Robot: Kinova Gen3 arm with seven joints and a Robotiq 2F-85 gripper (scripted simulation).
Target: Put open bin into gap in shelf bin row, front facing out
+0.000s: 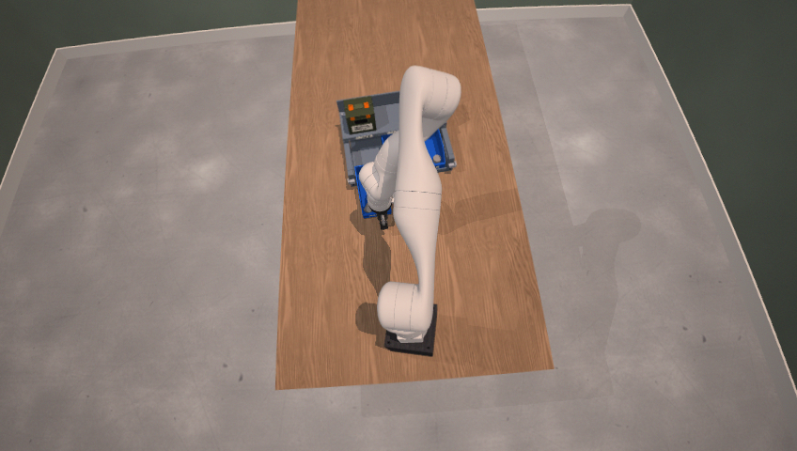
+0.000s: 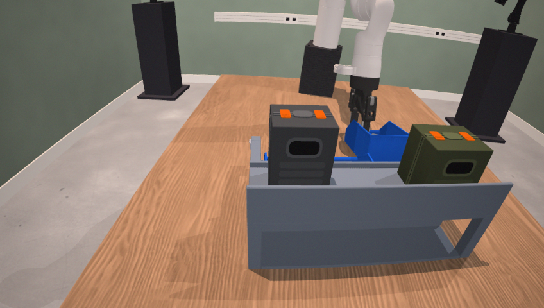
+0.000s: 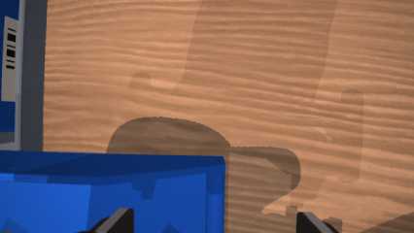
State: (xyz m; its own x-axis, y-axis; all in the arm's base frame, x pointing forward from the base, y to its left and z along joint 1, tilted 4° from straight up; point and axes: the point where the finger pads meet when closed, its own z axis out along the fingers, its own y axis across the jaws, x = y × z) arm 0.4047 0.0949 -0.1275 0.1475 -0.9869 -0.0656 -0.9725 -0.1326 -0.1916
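The grey part lies 130 mm ahead of my hand and 60 mm to the left of it. Also, from my hand: grey shelf 270 mm ahead, 60 mm to the right, 30 mm above.
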